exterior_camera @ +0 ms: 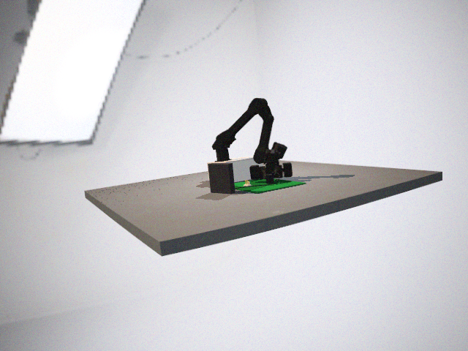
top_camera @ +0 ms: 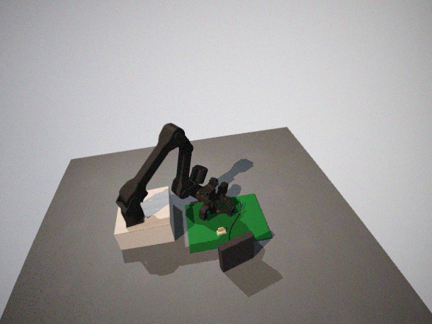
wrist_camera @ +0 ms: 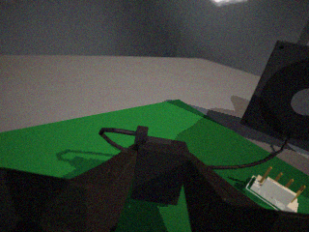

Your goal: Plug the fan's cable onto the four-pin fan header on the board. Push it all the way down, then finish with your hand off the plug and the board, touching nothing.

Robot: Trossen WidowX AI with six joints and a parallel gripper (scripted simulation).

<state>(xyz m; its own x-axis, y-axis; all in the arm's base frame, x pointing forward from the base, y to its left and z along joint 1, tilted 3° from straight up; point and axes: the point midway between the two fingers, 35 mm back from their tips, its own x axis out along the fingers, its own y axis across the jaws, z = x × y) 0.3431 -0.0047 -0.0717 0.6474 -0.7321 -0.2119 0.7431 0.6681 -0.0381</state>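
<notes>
My gripper tip is now 10 mm to the right of the black plug and 10 mm above it. Round my gripper tip: dark fan (60 mm behind, 190 mm to the right, 20 mm above); then green board (40 mm behind, 10 mm to the right, 50 mm below); then four-pin fan header (70 mm behind, 70 mm to the right, 30 mm below).
</notes>
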